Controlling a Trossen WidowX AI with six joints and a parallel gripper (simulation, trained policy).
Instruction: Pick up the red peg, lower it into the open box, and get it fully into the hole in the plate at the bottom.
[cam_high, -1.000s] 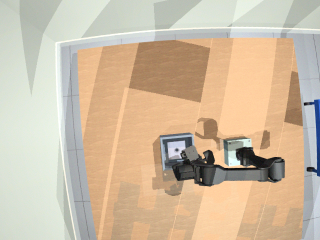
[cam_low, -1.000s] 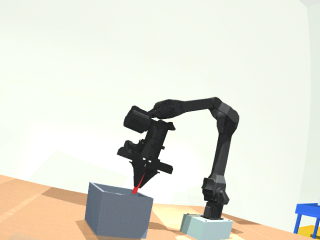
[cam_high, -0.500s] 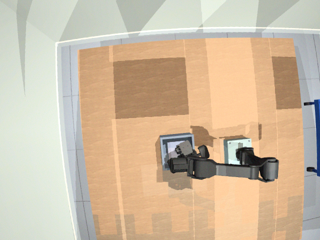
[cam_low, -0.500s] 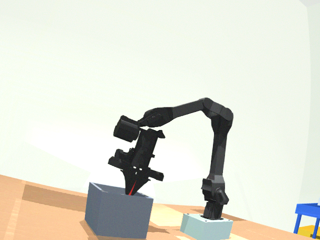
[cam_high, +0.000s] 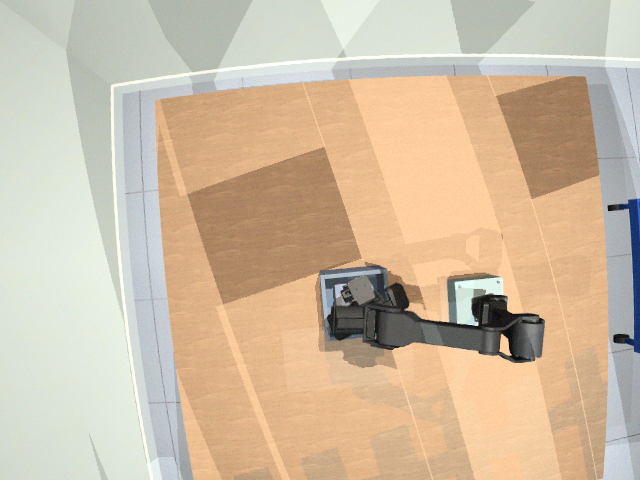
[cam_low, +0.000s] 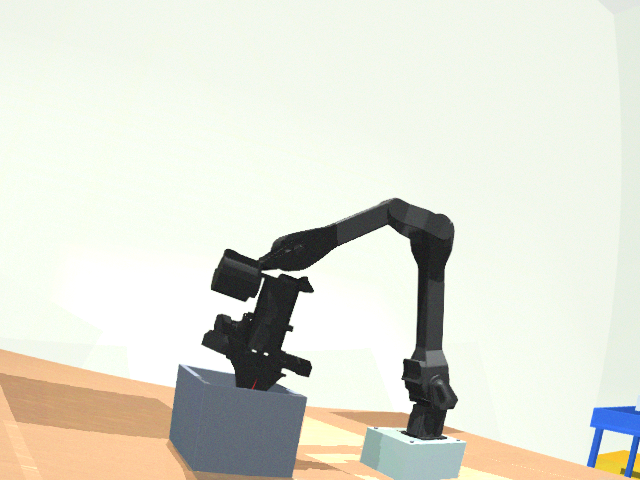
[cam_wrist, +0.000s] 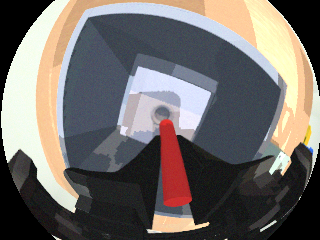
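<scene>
The red peg lies 2 cm above my gripper tip.
</scene>
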